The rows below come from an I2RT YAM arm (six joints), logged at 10 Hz.
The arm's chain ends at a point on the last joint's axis. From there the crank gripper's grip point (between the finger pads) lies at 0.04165 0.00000 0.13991 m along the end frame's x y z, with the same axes.
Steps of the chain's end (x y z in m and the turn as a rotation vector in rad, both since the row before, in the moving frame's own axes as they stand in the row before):
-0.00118, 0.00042, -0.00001, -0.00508, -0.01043, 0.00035
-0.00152, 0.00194, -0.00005, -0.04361, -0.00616, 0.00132
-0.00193, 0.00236, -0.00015, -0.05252, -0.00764, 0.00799
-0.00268, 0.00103, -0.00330, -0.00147, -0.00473, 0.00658
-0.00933, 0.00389, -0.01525, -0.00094, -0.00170, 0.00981
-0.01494, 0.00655, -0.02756, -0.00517, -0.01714, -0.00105
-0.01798, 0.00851, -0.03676, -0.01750, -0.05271, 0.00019
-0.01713, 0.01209, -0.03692, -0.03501, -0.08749, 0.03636
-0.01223, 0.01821, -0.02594, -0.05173, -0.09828, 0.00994
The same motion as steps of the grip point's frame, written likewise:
-0.00264, 0.00115, 0.00041, -0.00508, -0.01043, 0.00035
-0.00239, 0.00810, 0.00007, -0.04361, -0.00616, 0.00132
-0.00303, 0.01004, -0.00004, -0.05252, -0.00764, 0.00799
-0.00334, 0.00151, -0.00310, -0.00147, -0.00473, 0.00658
-0.00957, 0.00443, -0.01518, -0.00094, -0.00170, 0.00981
-0.01734, 0.00723, -0.02687, -0.00517, -0.01714, -0.00105
-0.02541, 0.01098, -0.03478, -0.01750, -0.05271, 0.00019
-0.02963, 0.01833, -0.03393, -0.03501, -0.08749, 0.03636
-0.02619, 0.02588, -0.02273, -0.05173, -0.09828, 0.00994

